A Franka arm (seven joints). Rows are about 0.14 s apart.
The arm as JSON. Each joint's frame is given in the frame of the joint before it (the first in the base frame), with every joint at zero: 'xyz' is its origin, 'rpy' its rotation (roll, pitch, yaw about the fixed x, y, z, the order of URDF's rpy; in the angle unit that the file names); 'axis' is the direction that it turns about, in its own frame. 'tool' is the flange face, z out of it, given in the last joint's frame.
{
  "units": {
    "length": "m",
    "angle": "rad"
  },
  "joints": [
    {
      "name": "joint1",
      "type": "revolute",
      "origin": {
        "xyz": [
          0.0,
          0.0,
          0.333
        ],
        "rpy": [
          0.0,
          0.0,
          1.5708
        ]
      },
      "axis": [
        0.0,
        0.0,
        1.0
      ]
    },
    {
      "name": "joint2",
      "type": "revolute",
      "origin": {
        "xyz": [
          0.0,
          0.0,
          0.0
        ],
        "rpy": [
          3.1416,
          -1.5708,
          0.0
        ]
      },
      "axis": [
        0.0,
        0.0,
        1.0
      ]
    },
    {
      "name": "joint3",
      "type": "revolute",
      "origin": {
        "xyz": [
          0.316,
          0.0,
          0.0
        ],
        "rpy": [
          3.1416,
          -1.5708,
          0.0
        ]
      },
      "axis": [
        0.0,
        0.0,
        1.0
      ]
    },
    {
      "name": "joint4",
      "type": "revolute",
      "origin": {
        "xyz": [
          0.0,
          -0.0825,
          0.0
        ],
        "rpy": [
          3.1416,
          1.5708,
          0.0
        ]
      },
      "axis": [
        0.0,
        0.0,
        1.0
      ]
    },
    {
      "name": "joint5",
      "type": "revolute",
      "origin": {
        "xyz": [
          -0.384,
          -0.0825,
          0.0
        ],
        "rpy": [
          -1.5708,
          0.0,
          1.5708
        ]
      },
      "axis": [
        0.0,
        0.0,
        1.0
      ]
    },
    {
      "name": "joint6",
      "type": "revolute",
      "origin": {
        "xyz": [
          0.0,
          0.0,
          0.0
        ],
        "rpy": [
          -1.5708,
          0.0,
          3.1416
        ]
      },
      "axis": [
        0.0,
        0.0,
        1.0
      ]
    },
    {
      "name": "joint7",
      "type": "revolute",
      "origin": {
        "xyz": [
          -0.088,
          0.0,
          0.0
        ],
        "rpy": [
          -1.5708,
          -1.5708,
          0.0
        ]
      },
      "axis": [
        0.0,
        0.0,
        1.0
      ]
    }
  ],
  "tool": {
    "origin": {
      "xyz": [
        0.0,
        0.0,
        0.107
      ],
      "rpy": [
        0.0,
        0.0,
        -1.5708
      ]
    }
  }
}
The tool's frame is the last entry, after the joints.
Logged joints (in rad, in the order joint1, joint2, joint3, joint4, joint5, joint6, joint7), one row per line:
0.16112, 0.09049, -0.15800, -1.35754, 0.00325, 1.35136, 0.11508
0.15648, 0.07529, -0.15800, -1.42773, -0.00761, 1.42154, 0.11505
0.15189, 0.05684, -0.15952, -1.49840, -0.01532, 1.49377, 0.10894
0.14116, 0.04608, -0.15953, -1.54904, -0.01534, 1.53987, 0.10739
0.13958, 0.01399, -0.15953, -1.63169, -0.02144, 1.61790, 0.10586
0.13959, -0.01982, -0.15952, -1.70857, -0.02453, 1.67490, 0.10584
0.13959, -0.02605, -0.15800, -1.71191, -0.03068, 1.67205, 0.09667
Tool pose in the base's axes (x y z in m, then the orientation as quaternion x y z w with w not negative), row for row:
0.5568, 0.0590, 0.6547, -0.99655, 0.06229, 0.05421, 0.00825
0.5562, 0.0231, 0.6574, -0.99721, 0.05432, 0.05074, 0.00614
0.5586, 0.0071, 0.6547, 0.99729, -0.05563, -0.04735, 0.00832
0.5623, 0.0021, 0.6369, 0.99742, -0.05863, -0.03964, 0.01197
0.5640, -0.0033, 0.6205, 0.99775, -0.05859, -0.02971, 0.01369
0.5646, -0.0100, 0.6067, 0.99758, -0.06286, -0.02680, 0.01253
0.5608, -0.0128, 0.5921, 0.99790, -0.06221, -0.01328, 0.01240
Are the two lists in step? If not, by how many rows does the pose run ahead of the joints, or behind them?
The pose runs 2 rows behind the joints: the pose in row i belongs to the joints in row i - 2.
